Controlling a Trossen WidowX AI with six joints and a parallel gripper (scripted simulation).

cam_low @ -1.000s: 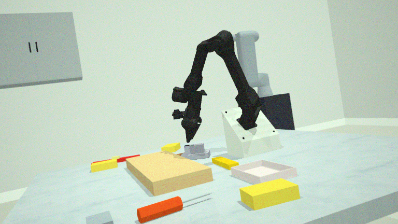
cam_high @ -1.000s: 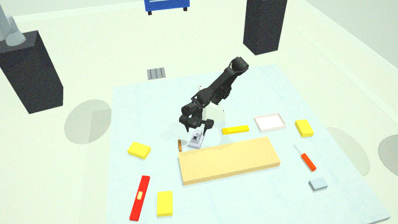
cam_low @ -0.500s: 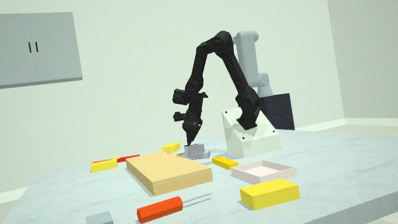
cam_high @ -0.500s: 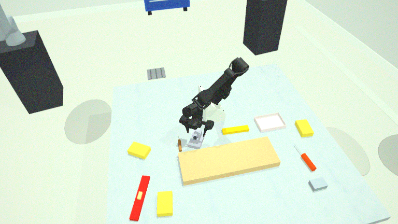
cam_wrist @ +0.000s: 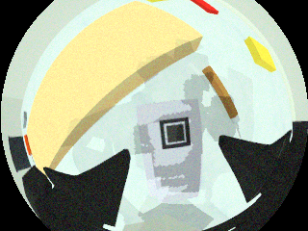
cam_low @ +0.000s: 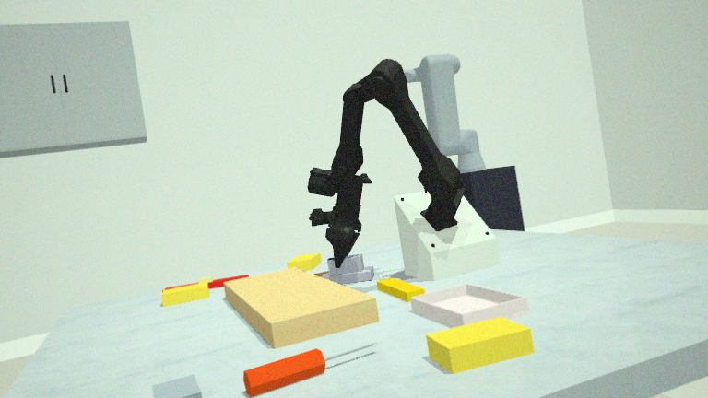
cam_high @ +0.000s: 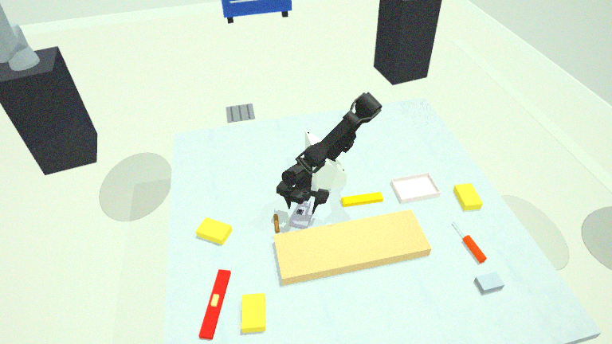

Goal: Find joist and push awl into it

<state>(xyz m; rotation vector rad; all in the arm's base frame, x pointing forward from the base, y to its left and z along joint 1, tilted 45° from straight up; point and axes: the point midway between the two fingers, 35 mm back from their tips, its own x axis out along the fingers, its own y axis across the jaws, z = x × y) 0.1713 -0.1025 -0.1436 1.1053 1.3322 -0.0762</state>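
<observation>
The grey stud finder lies right at my gripper tip. Round my gripper tip: yellow bar (250 mm to the left, 30 mm below, 10 mm ahead); then red level (380 mm to the right, 230 mm ahead, 30 mm below); then awl (90 mm to the right, 40 mm behind, 30 mm below).
</observation>
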